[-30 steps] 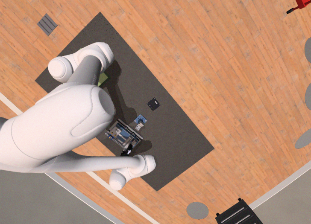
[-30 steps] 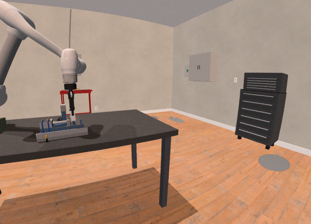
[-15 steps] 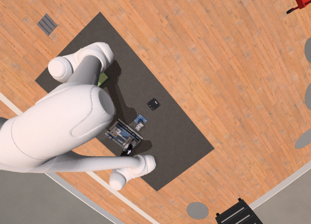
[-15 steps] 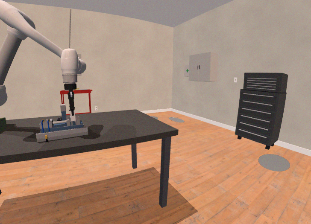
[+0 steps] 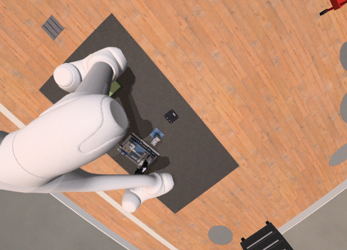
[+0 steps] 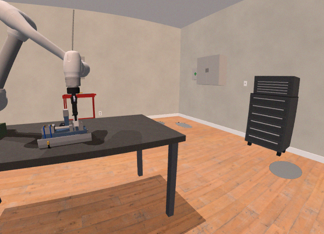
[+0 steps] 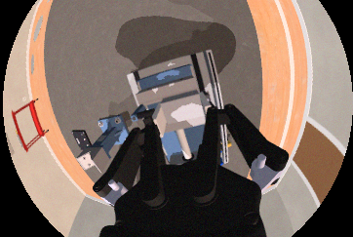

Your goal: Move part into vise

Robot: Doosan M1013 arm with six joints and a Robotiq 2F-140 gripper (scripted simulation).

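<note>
Right now my hand is 3 cm above the part. From my hand the other things lie so: black infeed plate: 40 cm to the left, 13 cm behind, 12 cm below.
</note>
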